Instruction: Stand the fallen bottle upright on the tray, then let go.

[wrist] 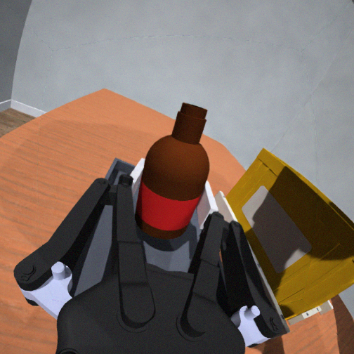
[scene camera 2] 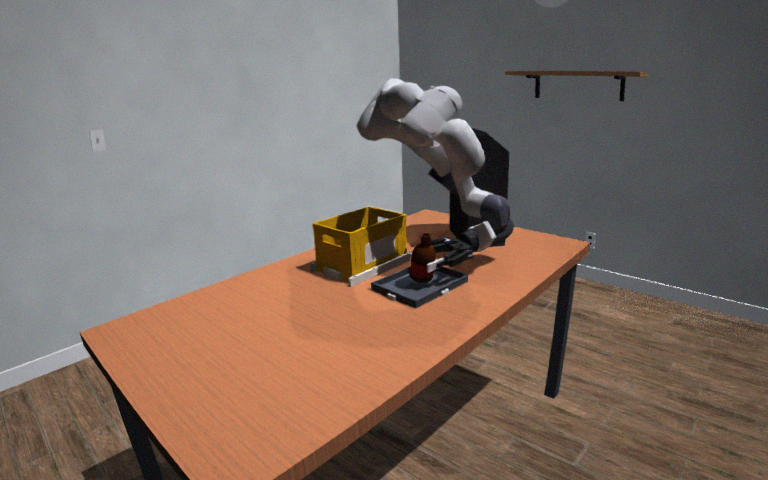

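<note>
A brown bottle with a red label is upright over the middle of the dark grey tray. In the scene view its base shows inside the tray's rim; whether it touches the tray floor or hangs just above it I cannot tell. My gripper is shut on the bottle, with one light pad on each side at the height of the label. The gripper reaches in low, from the robot's side of the tray. The far pad is mostly hidden behind the bottle in the scene view.
A yellow crate stands close beside the tray, with a low white strip between them. The wooden table carries them all. A wall shelf hangs on the dark wall behind the arm.
</note>
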